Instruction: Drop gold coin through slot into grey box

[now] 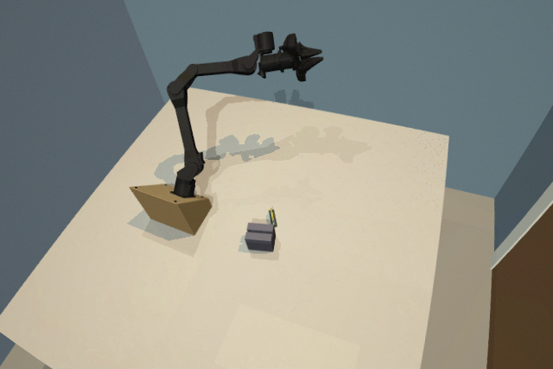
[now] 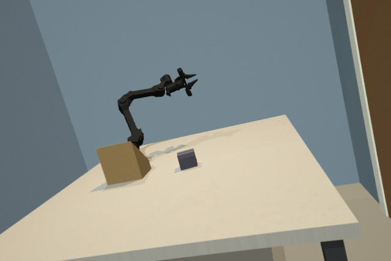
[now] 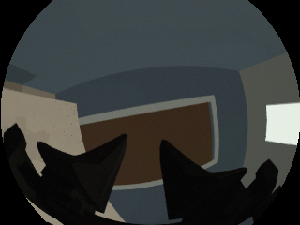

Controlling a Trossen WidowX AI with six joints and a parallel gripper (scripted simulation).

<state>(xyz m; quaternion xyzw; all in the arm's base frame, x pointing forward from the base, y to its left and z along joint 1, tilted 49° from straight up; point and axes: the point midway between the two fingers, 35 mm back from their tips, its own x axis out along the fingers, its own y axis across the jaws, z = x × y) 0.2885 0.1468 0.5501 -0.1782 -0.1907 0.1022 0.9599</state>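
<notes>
Now: gripper tip 41 cm to the left of the gold coin and 38 cm above it.
</notes>
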